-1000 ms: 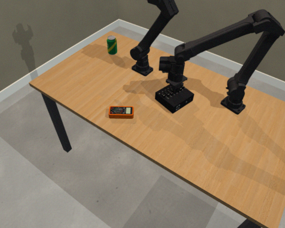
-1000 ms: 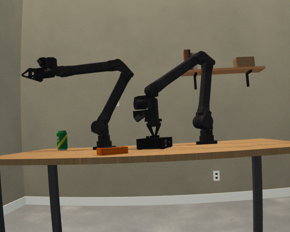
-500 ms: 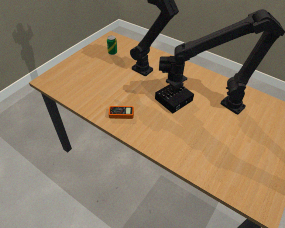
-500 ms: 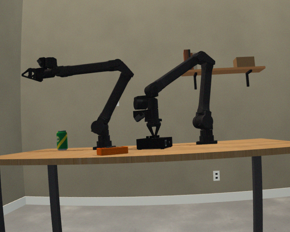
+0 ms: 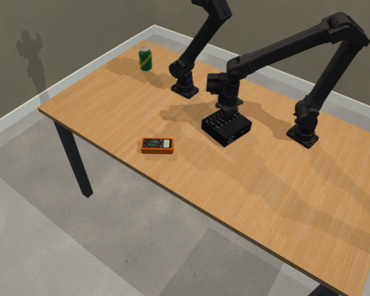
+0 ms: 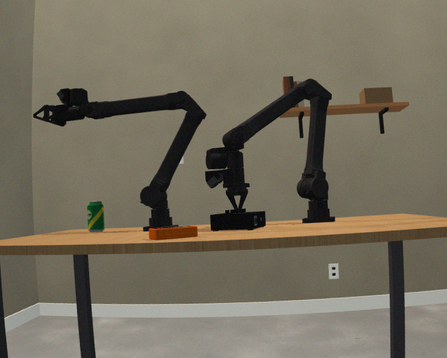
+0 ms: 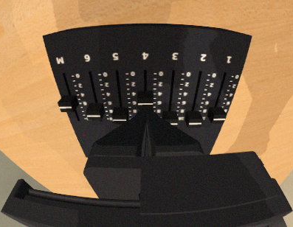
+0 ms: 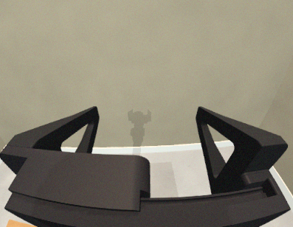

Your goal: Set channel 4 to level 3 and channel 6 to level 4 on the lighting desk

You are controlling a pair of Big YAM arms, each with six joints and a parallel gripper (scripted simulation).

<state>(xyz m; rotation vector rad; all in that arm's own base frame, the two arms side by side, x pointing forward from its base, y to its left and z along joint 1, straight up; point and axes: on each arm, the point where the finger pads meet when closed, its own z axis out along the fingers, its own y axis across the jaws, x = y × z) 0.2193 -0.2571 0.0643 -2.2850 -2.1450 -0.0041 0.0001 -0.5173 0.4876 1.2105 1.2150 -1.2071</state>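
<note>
Right now the channel 5 fader cap is 2 cm ahead of my left hand and 1 cm to the right of it. Also, from my left hand: M fader cap (6 cm ahead, 4 cm to the right); then channel 4 fader cap (2 cm to the right); then channel 6 fader cap (4 cm ahead, 2 cm to the right).
</note>
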